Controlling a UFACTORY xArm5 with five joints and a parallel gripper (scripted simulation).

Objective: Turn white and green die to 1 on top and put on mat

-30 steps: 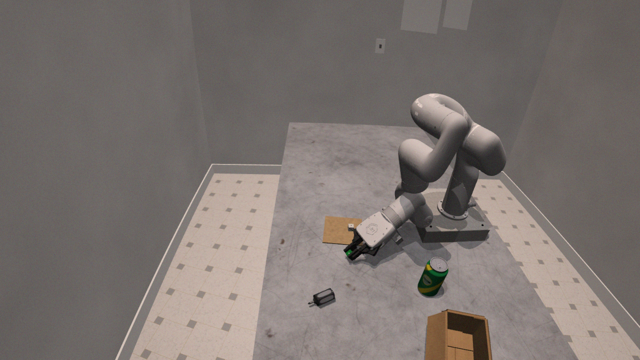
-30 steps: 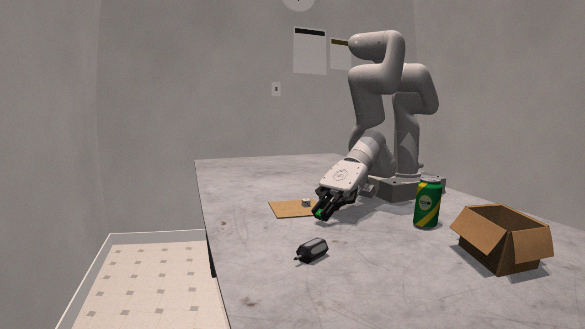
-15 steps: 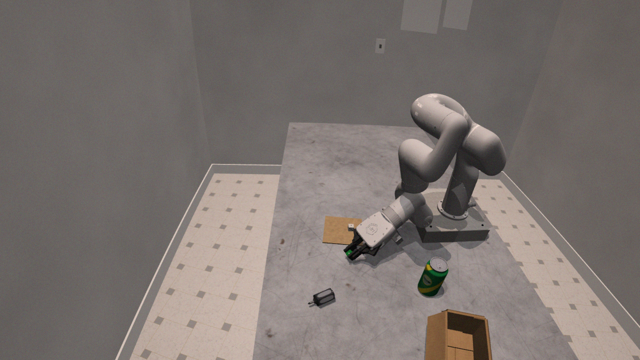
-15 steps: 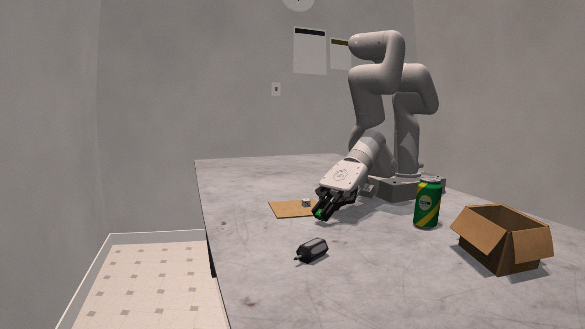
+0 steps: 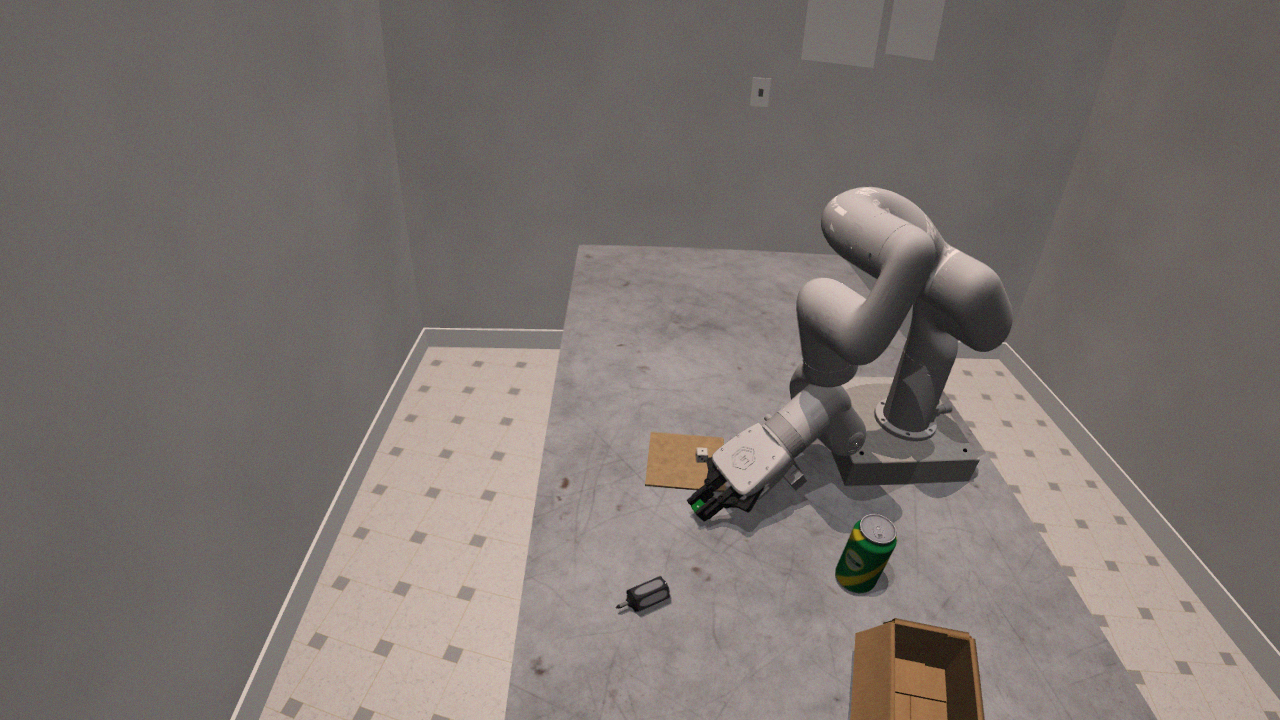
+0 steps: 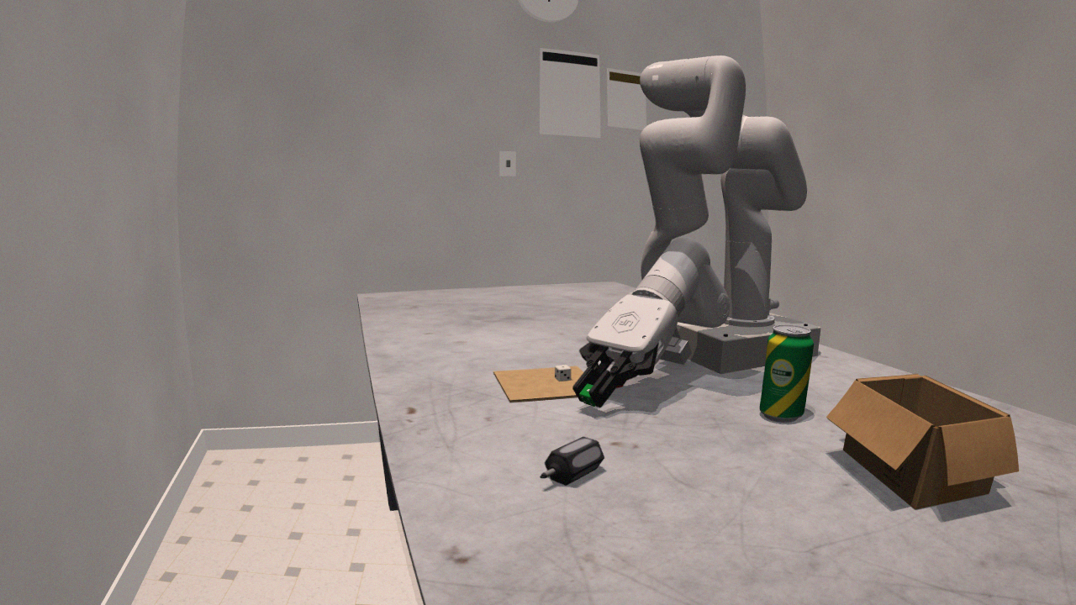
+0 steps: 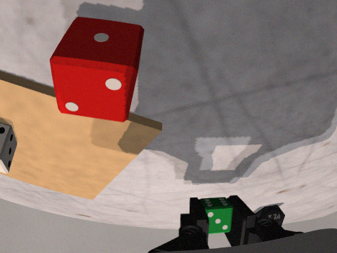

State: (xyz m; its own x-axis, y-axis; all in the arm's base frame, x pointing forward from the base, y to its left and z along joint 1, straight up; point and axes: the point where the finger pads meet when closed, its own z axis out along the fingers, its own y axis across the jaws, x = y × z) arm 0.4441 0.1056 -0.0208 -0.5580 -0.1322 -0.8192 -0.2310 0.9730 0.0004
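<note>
Right now the red die is 9 cm behind my hand, 7 cm to the right of it and 3 cm below it. From my hand the other things lie so: tan mat: 14 cm to the right, 3 cm below, 1 cm behind; green die: 1 cm below, 1 cm ahead; white die: 13 cm to the right, 4 cm behind, 2 cm below.
</note>
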